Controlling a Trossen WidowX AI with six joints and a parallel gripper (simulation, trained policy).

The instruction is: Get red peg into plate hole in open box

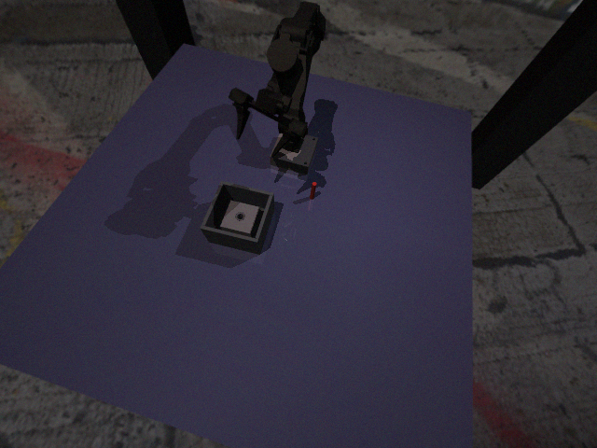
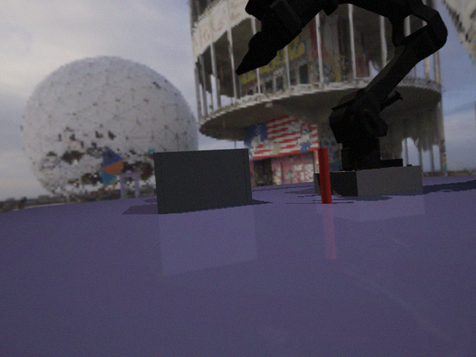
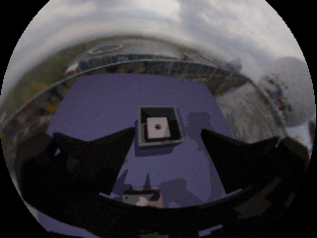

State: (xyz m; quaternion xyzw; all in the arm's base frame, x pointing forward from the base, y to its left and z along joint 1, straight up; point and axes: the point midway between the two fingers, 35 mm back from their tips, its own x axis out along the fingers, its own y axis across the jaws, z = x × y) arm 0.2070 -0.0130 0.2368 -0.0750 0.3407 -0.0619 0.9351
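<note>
Now: the red peg 80 mm behind my gripper tip, 150 mm to the left of it and 220 mm below it. From my gripper tip the other things lie so: plate (100 mm ahead, 20 mm to the right, 210 mm below); then dark box (100 mm ahead, 20 mm to the right, 230 mm below).
</note>
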